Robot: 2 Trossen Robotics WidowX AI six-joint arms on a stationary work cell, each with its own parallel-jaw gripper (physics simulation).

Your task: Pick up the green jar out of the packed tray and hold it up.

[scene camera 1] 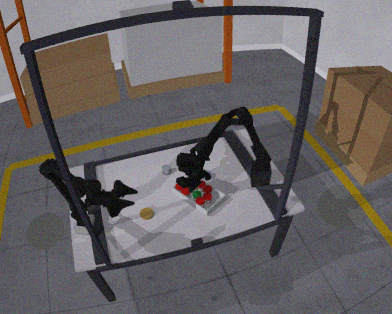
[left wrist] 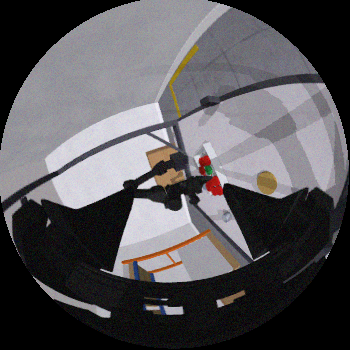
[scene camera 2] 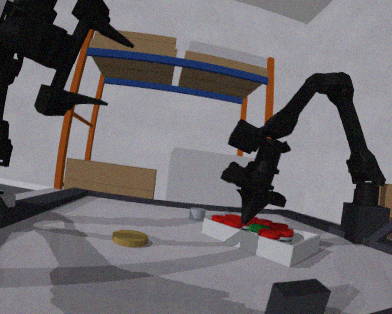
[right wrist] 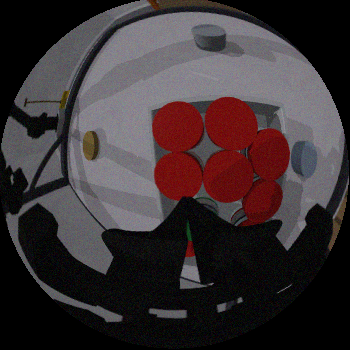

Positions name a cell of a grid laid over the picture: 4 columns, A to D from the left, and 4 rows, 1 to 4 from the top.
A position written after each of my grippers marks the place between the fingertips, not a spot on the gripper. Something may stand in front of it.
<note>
I see my left gripper (scene camera 2: B1), my right gripper (scene camera 2: C3), a grey cylinder (right wrist: C1), a blue-grey cylinder (right wrist: D2) and a grey tray (right wrist: C2).
My left gripper also shows in scene camera 1 (scene camera 1: B3) and in the left wrist view (left wrist: C3). My right gripper shows as well in the right wrist view (right wrist: C3).
</note>
